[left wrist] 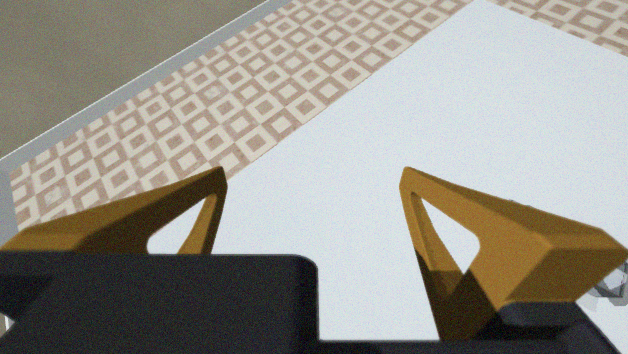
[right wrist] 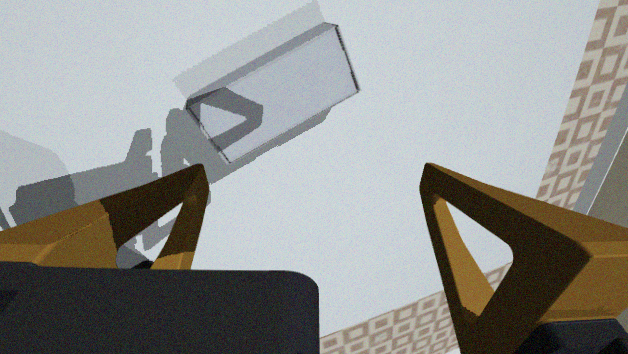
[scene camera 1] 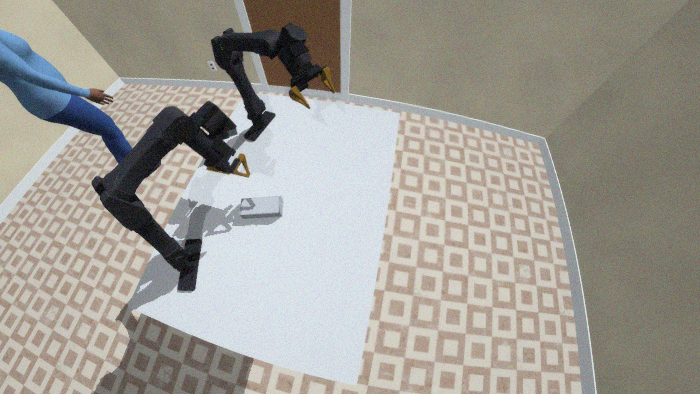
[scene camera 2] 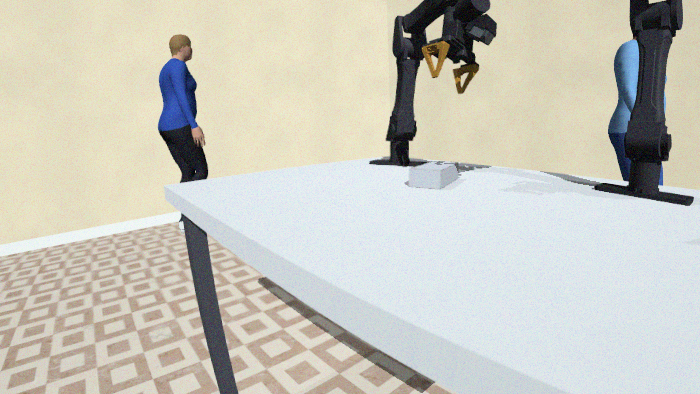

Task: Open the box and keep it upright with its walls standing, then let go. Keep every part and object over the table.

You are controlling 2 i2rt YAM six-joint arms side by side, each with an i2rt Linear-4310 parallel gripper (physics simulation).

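Seen in the pictures: left gripper, between the fingertips: [left wrist: 313, 176] [scene camera 1: 322, 100]; right gripper, between the fingertips: [right wrist: 314, 175] [scene camera 1: 239, 174] [scene camera 2: 448, 85]; left arm's base, origin of its link: [scene camera 1: 260, 126] [scene camera 2: 641, 195]; right arm's base, origin of its link: [scene camera 1: 190, 264] [scene camera 2: 399, 164].
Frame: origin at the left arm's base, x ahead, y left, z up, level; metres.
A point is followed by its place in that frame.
Observation:
A pale grey, low oblong box [scene camera 1: 264, 207] @[z 0.039, x 0.303, y -0.383 m] [scene camera 2: 424, 176] @[z 0.025, x 0.353, y -0.345 m] [right wrist: 300, 82] @[z 0.040, x 0.303, y -0.368 m] lies closed and flat on the white table [scene camera 1: 325, 275] @[z 0.000, x 0.624, y -0.510 m] [scene camera 2: 350, 250] @[z 0.000, x 0.662, y -0.126 m] [left wrist: 350, 125] @[z 0.000, x 0.673, y -0.250 m] [right wrist: 400, 100] @[z 0.000, x 0.449, y -0.400 m]. Its top panel is down, thin dark seams run along its two short ends, and a finger-shaped shadow falls on the top. My right gripper [scene camera 1: 228, 172] @[z 0.223, x 0.259, y -0.365 m] [scene camera 2: 448, 85] @[z 0.223, x 0.259, y -0.365 m] [right wrist: 314, 175] @[z 0.223, x 0.259, y -0.365 m] is open and empty, above the table, off to one side of the box. My left gripper [scene camera 1: 321, 100] @[z 0.347, x 0.429, y -0.076 m] [left wrist: 313, 176] @[z 0.347, x 0.429, y -0.076 m] is open and empty, high over the far part of the table in scene camera 1, well away from the box.
The right arm's base [scene camera 1: 188, 275] @[z 0.010, x 0.156, y -0.745 m] [scene camera 2: 399, 160] @[z 0.017, x 0.153, y -0.681 m] and the left arm's base [scene camera 1: 260, 125] @[z 0.030, x 0.025, y -0.018 m] [scene camera 2: 645, 192] @[z 0.012, x 0.032, y 0.014 m] stand on the table. A person in light blue [scene camera 1: 35, 80] [scene camera 2: 621, 100] stands behind the arms. A person in dark blue [scene camera 2: 175, 100] stands beyond the table.

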